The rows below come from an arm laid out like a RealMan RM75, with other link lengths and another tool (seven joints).
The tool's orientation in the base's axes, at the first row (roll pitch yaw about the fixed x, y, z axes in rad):
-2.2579 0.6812 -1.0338
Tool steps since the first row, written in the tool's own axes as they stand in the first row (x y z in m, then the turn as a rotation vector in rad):
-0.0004 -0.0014 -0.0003 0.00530 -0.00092 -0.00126
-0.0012 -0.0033 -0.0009 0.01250 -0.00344 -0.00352
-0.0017 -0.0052 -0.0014 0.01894 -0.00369 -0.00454
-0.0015 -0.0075 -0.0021 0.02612 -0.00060 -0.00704
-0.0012 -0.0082 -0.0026 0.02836 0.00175 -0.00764
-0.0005 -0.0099 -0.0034 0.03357 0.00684 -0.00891
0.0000 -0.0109 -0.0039 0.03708 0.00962 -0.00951
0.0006 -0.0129 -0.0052 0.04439 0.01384 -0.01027
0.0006 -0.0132 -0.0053 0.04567 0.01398 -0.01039
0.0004 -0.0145 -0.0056 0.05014 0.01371 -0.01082
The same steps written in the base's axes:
0.0008 -0.0001 0.0012 0.00226 -0.00455 -0.00216
0.0017 -0.0002 0.0032 0.00608 -0.01127 -0.00407
0.0028 -0.0004 0.0049 0.00837 -0.01634 -0.00747
0.0044 -0.0013 0.0065 0.00762 -0.02269 -0.01262
0.0048 -0.0019 0.0070 0.00637 -0.02441 -0.01515
0.0061 -0.0031 0.0079 0.00381 -0.02835 -0.02086
0.0069 -0.0039 0.0085 0.00272 -0.03087 -0.02444
0.0081 -0.0055 0.0099 0.00193 -0.03592 -0.03120
0.0083 -0.0056 0.0102 0.00227 -0.03685 -0.03204
0.0091 -0.0058 0.0112 0.00406 -0.04017 -0.03448

